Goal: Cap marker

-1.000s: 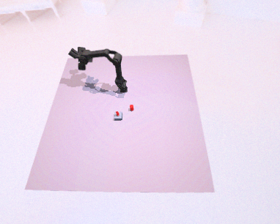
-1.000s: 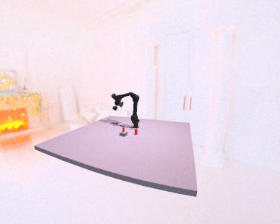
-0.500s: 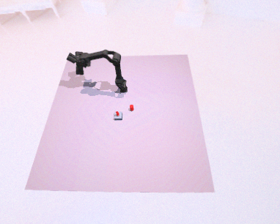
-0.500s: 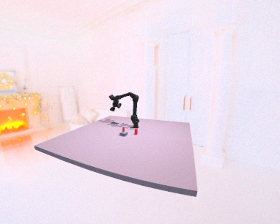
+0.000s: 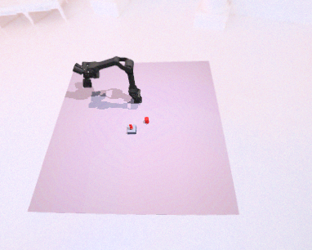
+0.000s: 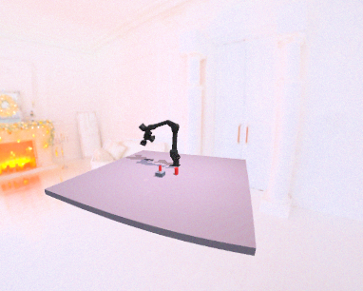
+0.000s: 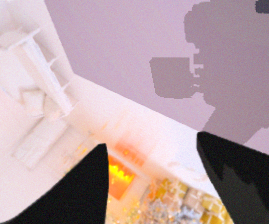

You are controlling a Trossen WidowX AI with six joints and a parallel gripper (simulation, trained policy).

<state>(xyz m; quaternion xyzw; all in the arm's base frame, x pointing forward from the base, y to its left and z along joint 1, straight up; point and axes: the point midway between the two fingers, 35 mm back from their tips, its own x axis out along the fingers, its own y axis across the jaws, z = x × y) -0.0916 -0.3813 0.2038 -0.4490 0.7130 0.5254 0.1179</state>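
Right now my gripper tip is 330 mm short of the red cap, 480 mm to the right of it and 150 mm above it. Also, from my gripper tip: holder block 400 mm ahead, 370 mm to the left, 170 mm below.
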